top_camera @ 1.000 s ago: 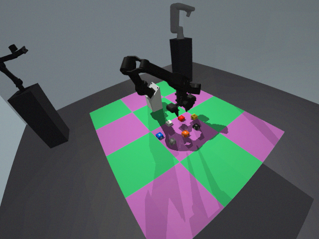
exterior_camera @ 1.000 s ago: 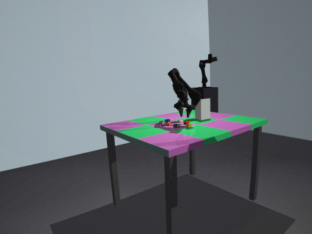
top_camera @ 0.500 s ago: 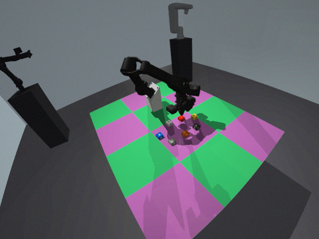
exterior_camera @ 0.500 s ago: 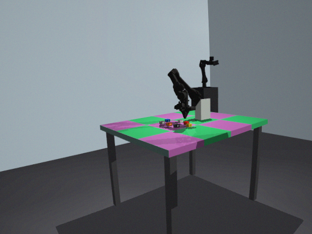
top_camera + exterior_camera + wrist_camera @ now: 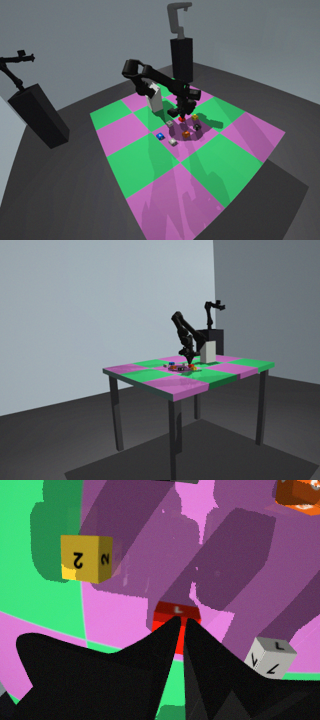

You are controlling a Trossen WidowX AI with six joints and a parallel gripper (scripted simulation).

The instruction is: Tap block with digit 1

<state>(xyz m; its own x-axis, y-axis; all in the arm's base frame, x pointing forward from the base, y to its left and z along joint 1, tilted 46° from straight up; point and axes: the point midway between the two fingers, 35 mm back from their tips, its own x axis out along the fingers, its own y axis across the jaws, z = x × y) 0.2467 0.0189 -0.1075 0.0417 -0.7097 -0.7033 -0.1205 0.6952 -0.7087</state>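
Now: gripper tip 10 mm past the red block and 10 mm above it. From my gripper tip the other things lie so: black block: 100 mm ahead, 30 mm to the left, 10 mm below; then yellow block: 80 mm to the left, 20 mm ahead, 10 mm below; then white block: 90 mm to the right, 20 mm behind, 10 mm below.
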